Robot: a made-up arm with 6 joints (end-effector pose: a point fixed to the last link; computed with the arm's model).
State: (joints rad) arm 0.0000 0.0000 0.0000 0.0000 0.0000 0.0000
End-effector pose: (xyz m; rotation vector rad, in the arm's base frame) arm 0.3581 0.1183 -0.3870 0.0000 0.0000 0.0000
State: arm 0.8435 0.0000 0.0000 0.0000 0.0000 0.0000
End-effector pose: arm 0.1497 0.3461 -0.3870 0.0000 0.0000 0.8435
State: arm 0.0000 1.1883 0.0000 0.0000 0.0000 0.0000
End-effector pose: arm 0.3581 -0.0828 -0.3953 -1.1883 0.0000 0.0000
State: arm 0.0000 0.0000 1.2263 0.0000 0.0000 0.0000
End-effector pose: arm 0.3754 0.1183 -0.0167 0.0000 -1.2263 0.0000
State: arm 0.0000 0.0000 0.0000 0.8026 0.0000 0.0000
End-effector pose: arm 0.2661 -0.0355 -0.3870 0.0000 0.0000 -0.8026
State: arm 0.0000 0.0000 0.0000 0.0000 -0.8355 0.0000
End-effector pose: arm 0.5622 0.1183 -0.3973 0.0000 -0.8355 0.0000
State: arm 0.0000 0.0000 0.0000 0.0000 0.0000 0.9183
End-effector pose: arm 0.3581 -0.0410 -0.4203 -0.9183 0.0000 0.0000
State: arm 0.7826 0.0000 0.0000 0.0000 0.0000 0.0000
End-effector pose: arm 0.1705 0.3364 -0.3870 0.0000 0.0000 0.7826
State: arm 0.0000 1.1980 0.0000 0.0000 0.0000 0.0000
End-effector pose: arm 0.3581 -0.0843 -0.3944 -1.1980 0.0000 0.0000
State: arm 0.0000 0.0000 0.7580 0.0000 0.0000 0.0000
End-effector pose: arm 0.4242 0.1183 -0.1580 0.0000 -0.7580 0.0000
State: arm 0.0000 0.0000 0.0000 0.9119 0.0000 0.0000
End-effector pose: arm 0.2451 -0.0492 -0.3870 0.0000 0.0000 -0.9119
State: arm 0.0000 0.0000 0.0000 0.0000 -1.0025 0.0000
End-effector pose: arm 0.6001 0.1183 -0.3790 0.0000 -1.0025 0.0000
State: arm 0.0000 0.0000 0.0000 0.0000 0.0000 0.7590
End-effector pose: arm 0.3581 -0.0122 -0.4253 -0.7590 0.0000 0.0000
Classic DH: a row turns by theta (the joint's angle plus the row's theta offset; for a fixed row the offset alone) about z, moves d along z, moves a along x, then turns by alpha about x. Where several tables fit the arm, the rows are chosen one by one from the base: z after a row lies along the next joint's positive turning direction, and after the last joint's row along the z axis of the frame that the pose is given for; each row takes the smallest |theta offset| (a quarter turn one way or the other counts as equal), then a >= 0, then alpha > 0; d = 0 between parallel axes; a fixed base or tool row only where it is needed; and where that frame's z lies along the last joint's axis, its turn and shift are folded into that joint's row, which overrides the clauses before.
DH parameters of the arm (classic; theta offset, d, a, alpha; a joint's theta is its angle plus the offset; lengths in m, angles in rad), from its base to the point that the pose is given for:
joint 1: 1.5708 -0.2423 0.0116 -1.5708
joint 2: -1.5708 -0.1036 0.0528 1.5708
joint 3: -1.5708 -0.1382 0.0272 1.5708
joint 4: 0 -0.0273 0.341 1.5708
joint 5: 1.5708 -0.1448 0.0803 -1.5708
joint 6: -1.5708 0.1137 0.1133 1.5708
tool (fixed): -1.5708 -0.1445 0 0

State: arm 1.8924 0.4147 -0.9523 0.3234 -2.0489 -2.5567
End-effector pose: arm 0.1224 0.2068 -0.4103 -1.2792 -1.4961 -2.1948
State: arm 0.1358 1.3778 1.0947 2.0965 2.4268 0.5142
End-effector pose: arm -0.2553 -0.0176 -0.2170 0.3198 0.7406 0.1685
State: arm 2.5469 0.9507 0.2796 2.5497 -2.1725 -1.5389
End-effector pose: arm 0.1917 0.0149 -0.2407 1.1856 -2.6861 1.0231
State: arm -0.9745 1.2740 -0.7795 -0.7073 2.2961 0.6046
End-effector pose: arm 0.3839 -0.3500 -0.3960 -0.8643 -2.6269 -0.0539
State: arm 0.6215 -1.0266 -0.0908 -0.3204 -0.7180 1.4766
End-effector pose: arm 0.3604 0.4746 -0.3446 -0.1408 -0.5453 0.1068
